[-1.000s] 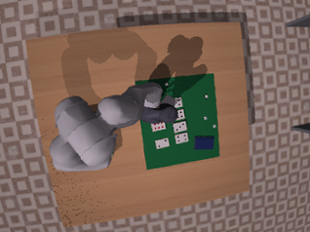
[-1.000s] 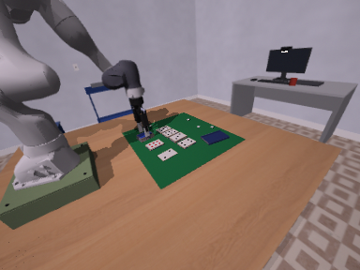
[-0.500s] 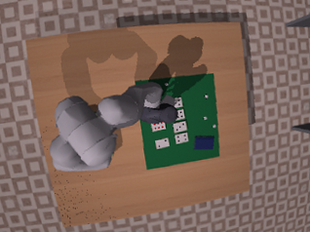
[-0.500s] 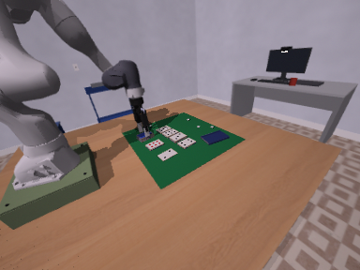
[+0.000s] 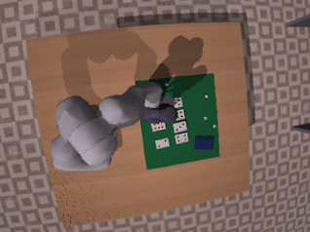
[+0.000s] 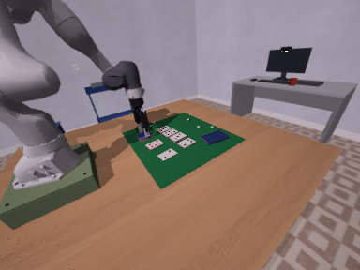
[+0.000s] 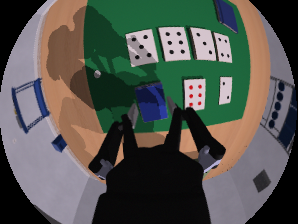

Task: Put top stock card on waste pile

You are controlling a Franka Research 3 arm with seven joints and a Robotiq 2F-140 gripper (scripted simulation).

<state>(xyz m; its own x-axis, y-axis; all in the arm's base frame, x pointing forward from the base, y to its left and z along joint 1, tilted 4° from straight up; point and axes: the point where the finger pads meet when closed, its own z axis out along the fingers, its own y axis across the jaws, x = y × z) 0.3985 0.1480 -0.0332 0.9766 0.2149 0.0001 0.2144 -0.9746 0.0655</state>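
Now: the blue-backed card 3 cm below my hand. Also, from my hand: green mat (18 cm ahead, 10 cm to the right, 7 cm below).
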